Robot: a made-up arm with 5 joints.
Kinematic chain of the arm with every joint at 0, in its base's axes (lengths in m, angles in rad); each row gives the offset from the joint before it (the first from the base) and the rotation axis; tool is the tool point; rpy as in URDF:
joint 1: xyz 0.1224 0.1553 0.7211 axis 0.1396 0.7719 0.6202
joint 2: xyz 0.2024 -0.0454 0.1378 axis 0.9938 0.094 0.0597
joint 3: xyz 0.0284 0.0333 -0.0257 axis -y
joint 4: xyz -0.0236 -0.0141 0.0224 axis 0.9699 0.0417 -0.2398
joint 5: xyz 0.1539 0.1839 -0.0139 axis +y
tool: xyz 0.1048 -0.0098 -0.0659 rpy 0 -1.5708 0
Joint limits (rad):
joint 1: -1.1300..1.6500
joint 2: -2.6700..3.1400
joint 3: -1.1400..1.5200
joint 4: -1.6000..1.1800
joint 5: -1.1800..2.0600
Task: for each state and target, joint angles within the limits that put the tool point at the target. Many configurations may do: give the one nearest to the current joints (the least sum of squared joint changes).
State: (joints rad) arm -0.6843 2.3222 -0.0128 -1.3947 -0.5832
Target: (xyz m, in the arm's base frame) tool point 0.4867 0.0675 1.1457
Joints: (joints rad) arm -0.4959 2.3053 0.5883 -1.5222 -0.4082
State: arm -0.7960 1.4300 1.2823 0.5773 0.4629
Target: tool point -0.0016 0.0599 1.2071
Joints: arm -0.9944 1.1303 1.3193 0.5566 0.5779
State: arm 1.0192 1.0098 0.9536 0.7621 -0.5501
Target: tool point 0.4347 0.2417 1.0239
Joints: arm 0.6339 0.2215 1.5200 0.6013 -0.6388
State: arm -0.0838 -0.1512 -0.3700 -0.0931 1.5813
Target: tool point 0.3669 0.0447 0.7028
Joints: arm -0.4126 -0.5940 -0.3668 -0.4347 1.4805
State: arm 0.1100 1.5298 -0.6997 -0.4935 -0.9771
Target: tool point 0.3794 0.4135 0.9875
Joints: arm -0.0360 1.2624 -0.9364 -0.7654 -0.9211
